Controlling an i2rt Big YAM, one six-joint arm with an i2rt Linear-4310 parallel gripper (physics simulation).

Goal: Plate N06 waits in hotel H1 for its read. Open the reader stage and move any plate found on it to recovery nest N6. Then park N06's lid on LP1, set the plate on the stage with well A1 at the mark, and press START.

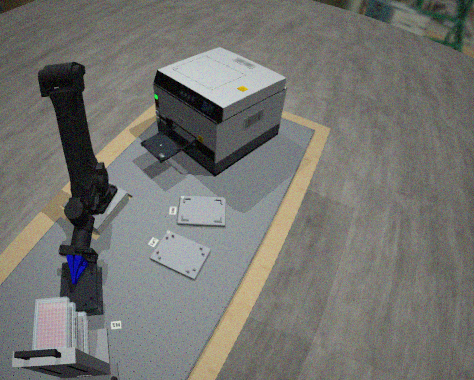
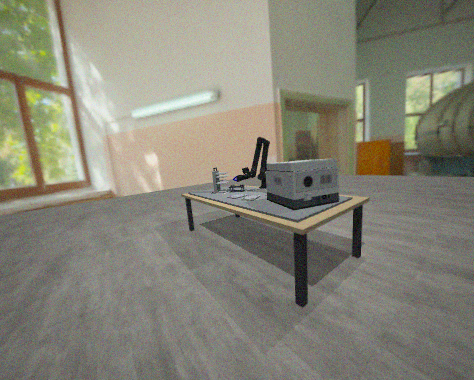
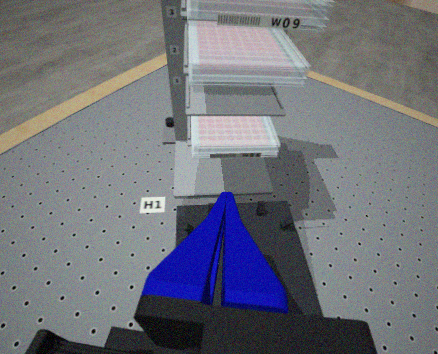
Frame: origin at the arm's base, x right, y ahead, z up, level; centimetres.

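Where they show: gripper, fingertip midpoint: [image 1: 73,284] [image 2: 232,179] [image 3: 226,198]; arm's base, origin of the base link: [image 1: 101,197] [image 2: 265,187].
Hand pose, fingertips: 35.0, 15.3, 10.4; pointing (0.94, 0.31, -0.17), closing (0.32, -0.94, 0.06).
Each offset is from my fingertips to the top centre of the thing, as dx, dy, dz. "*": to the spot under its first point.
My gripper [image 1: 74,283] [image 2: 235,179] [image 3: 226,198] is shut and empty, its blue tips above the dark pegged stand in front of the hotel. The hotel [image 1: 91,361] [image 3: 174,95] has label H1 @(* +3.4, +11.1, -14.2) [image 1: 116,325] [image 3: 152,204] beside it. It holds plates, including one marked W09 @(* +8.0, +0.5, +7.9) [image 3: 285,22], a second plate @(+12.7, +5.1, +5.3) [image 3: 247,57] and a low plate @(+12.7, +5.1, -2.4) [image 3: 232,131] with a partly hidden label. A bare shelf @(+13.6, +5.6, -0.2) [image 3: 240,105] lies between the lower two. The reader @(-88.7, +11.7, +17.0) [image 1: 220,95] [image 2: 305,182] has its dark stage @(-64.7, -0.6, -3.3) [image 1: 162,146] extended, with no plate visible on it. START cannot be made out.
The dark pegged stand [image 1: 92,295] [image 3: 275,240] is directly in front of the hotel. A grey nest with corner brackets @(-45.0, +21.0, -12.4) [image 1: 202,211] and a grey plate with small pegs @(-26.4, +20.3, -12.2) [image 1: 181,255] lie mid-table, their labels blurred. A pale plate [image 1: 116,210] shows beside the arm. The table has a wooden edge [image 1: 267,247].
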